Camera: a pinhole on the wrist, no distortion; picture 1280 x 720 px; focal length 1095.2 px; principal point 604.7 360.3 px. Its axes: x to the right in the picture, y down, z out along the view. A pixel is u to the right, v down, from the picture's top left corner.
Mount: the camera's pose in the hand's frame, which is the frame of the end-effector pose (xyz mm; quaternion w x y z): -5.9 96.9 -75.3 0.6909 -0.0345 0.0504 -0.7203
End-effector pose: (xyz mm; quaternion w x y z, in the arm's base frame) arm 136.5 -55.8 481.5 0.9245 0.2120 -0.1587 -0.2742
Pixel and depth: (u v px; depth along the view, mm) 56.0 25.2 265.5
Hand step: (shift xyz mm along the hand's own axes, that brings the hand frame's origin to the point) -49.1 226.4 200.6
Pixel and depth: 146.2 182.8 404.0
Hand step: -15.4 258.4 336.9
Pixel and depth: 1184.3 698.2 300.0
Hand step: 114.9 -72.9 208.2
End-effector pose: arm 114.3 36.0 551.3 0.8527 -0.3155 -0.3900 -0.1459
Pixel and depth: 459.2 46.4 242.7
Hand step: -44.6 125.8 174.6
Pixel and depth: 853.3 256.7 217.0
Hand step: -2.5 43.1 141.6
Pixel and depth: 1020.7 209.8 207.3
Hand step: -12.8 14.2 132.3
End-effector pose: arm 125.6 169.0 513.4 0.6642 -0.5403 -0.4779 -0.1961
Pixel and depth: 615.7 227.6 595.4
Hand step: -6.7 79.0 524.2
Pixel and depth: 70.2 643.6 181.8
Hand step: 66.2 179.1 101.3
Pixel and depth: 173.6 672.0 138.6
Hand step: 52.1 146.4 58.6
